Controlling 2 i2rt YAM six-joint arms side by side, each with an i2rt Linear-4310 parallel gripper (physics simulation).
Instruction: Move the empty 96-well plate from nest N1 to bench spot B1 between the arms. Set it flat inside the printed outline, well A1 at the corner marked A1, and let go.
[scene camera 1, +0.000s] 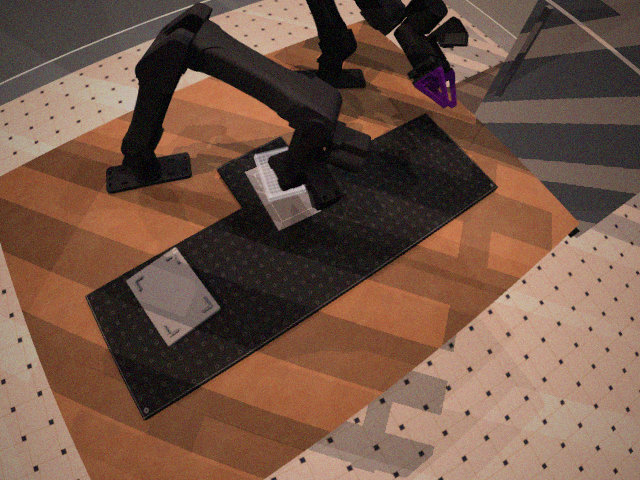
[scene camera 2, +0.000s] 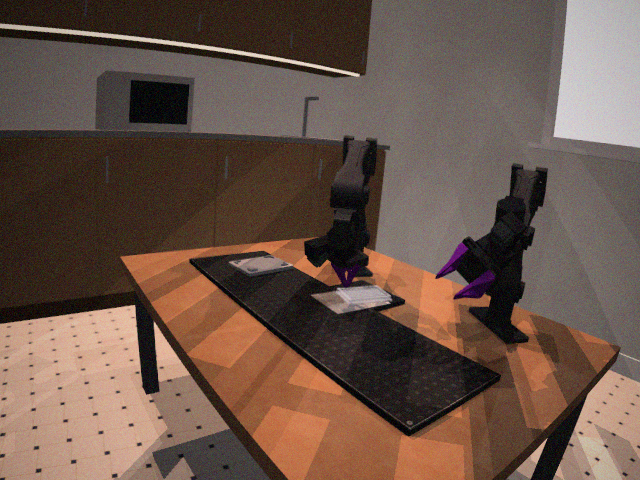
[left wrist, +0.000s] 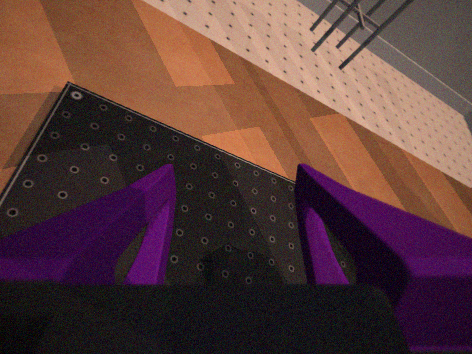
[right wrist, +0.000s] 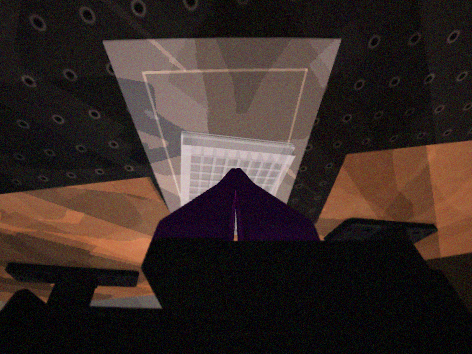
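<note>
The whitish 96-well plate lies partly over the grey B1 card, shifted towards the arm side and slightly turned. Its near part reaches past the printed outline; a stretch inside the outline is uncovered. The A1 mark cannot be read. My right gripper is shut and empty, fingertips together above the plate; my arm hides it in scene camera 1. My left gripper is half open and empty, away from the plate. Grey nest N1 holds no plate.
The black perforated board lies under the card and nest on the wooden table. The right arm's base and the left arm's base stand behind the board.
</note>
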